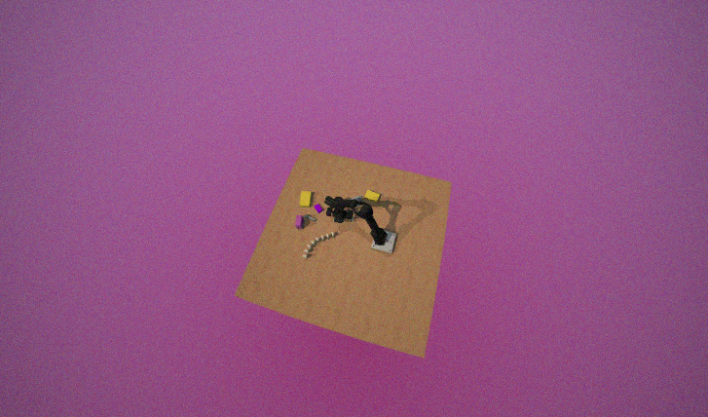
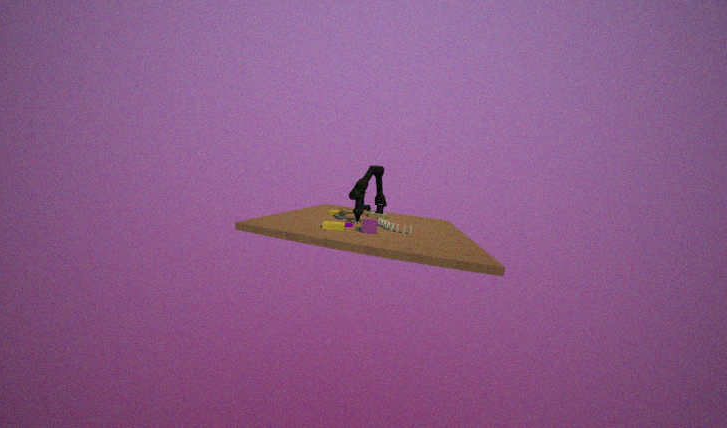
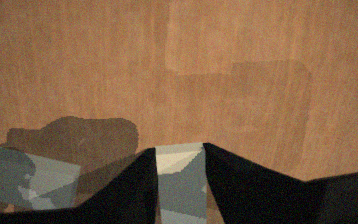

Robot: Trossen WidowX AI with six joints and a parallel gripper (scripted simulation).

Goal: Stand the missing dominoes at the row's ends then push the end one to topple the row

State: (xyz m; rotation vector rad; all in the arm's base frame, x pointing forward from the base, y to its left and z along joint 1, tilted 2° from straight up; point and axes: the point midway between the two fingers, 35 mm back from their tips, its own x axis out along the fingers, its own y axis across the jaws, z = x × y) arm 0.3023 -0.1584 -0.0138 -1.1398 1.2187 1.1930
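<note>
My gripper tip is 220 mm short of the small grey bar, 30 mm to the right of it and 10 mm below it. Also, from my gripper tip: purple block (290 mm ahead, 80 mm to the left, 40 mm above).
</note>
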